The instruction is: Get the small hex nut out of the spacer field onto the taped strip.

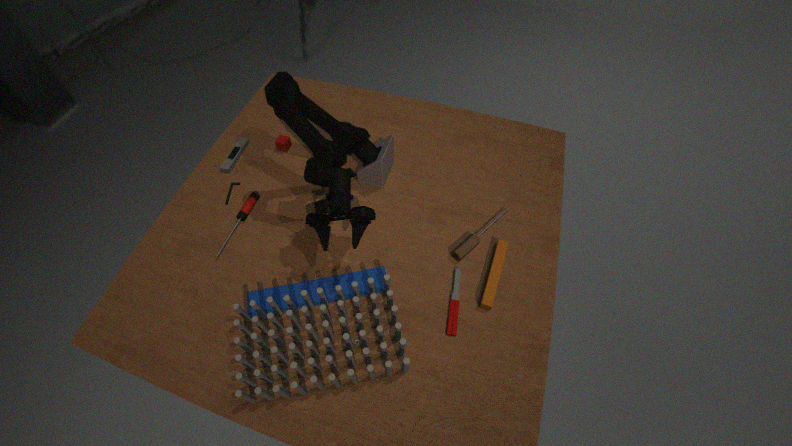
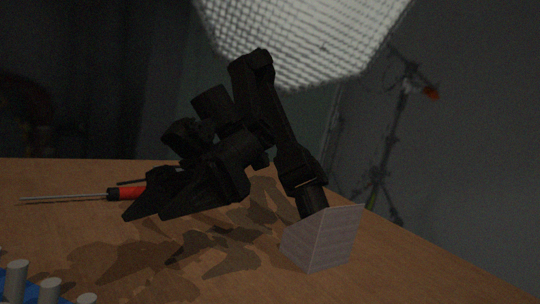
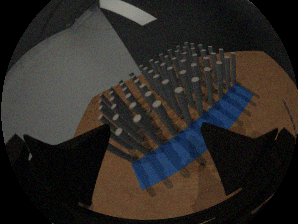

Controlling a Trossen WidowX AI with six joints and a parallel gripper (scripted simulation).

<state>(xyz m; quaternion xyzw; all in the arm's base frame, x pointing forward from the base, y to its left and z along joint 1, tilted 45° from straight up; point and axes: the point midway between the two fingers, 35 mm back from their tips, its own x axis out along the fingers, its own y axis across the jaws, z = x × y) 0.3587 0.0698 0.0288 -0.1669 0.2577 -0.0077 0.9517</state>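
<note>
The orange bar is 12 cm behind my gripper tip, 42 cm to the left of it and 14 cm below it. From my gripper tip the other things lie so: blue taped strip 7 cm ahead, 6 cm to the right, 16 cm below; black hex key 20 cm behind, 49 cm to the right, 15 cm below; red-and-grey tool 1 cm behind, 32 cm to the left, 15 cm below.
</note>
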